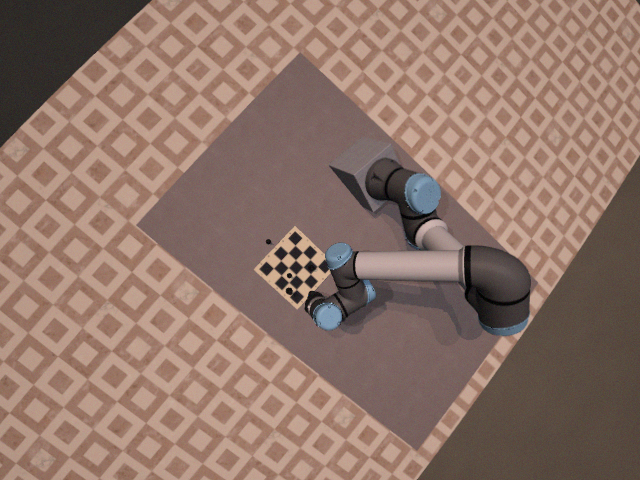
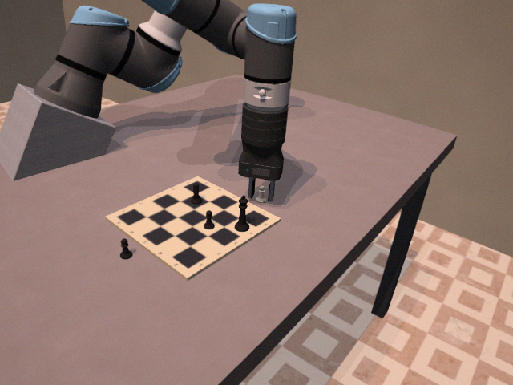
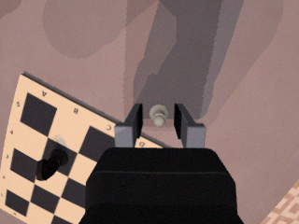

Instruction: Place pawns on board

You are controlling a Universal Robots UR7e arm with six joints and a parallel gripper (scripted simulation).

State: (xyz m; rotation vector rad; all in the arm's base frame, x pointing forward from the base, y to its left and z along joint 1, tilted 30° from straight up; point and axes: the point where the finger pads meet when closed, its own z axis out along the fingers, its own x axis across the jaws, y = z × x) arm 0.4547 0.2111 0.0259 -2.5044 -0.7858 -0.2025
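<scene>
Right now my hand is 10 mm above the white pawn. The rest, counted from my hand: chessboard (20 mm behind, 140 mm to the right, 20 mm below); black king (50 mm ahead, 90 mm to the right, 10 mm above).
</scene>
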